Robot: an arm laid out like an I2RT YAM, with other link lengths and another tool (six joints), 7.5 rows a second.
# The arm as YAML. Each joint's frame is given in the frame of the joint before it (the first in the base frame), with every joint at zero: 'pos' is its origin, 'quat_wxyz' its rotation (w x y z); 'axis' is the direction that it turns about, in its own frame. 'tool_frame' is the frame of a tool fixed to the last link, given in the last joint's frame.
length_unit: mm
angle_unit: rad
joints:
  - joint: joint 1
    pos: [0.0, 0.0, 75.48]
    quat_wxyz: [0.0, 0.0, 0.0, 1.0]
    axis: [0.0, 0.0, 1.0]
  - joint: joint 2
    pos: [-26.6, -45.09, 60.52]
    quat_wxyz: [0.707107, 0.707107, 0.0, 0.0]
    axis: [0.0, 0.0, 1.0]
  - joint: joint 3
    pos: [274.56, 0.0, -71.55]
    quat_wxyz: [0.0, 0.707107, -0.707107, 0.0]
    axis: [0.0, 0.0, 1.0]
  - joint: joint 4
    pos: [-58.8, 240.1, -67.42]
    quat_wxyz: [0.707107, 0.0, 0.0, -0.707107]
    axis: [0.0, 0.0, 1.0]
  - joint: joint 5
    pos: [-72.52, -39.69, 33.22]
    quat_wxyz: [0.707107, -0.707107, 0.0, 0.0]
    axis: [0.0, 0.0, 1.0]
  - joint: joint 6
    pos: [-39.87, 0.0, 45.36]
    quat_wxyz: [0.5, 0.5, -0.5, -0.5]
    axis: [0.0, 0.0, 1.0]
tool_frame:
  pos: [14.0, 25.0, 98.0]
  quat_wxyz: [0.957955, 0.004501, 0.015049, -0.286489]
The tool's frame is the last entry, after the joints.
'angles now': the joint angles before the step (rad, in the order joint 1, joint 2, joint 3, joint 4, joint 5, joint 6). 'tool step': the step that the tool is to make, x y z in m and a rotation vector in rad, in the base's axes. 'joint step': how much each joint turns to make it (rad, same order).
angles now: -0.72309 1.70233 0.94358 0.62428 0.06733 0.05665
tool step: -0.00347 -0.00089 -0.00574 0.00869 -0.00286 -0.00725
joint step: -0.00686 0.00383 -0.01792 0.01756 -0.00076 0.00839
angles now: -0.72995 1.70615 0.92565 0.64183 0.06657 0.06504
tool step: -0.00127 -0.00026 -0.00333 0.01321 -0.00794 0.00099
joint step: -0.00535 0.00269 -0.00800 0.00688 -0.00840 0.01412
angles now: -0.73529 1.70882 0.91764 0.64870 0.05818 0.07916
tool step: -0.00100 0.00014 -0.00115 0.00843 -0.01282 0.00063
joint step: -0.00383 -0.00039 -0.00800 0.01066 -0.00650 0.01411
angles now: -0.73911 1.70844 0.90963 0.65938 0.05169 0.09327
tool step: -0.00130 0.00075 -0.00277 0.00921 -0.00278 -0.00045
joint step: -0.00191 -0.00039 -0.00877 0.00379 -0.00267 0.00839
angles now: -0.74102 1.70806 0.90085 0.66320 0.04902 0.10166
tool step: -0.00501 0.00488 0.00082 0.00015 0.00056 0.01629
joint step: -0.00571 -0.02672 -0.02670 -0.00040 -0.02173 -0.00343
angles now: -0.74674 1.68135 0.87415 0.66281 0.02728 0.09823
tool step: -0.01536 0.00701 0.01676 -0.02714 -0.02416 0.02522
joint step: -0.02669 -0.08507 -0.04844 -0.00039 -0.05111 -0.00954
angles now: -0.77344 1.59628 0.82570 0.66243 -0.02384 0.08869
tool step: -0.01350 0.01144 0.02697 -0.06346 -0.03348 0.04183
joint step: -0.02059 -0.10415 -0.04197 0.00497 -0.06064 -0.02594
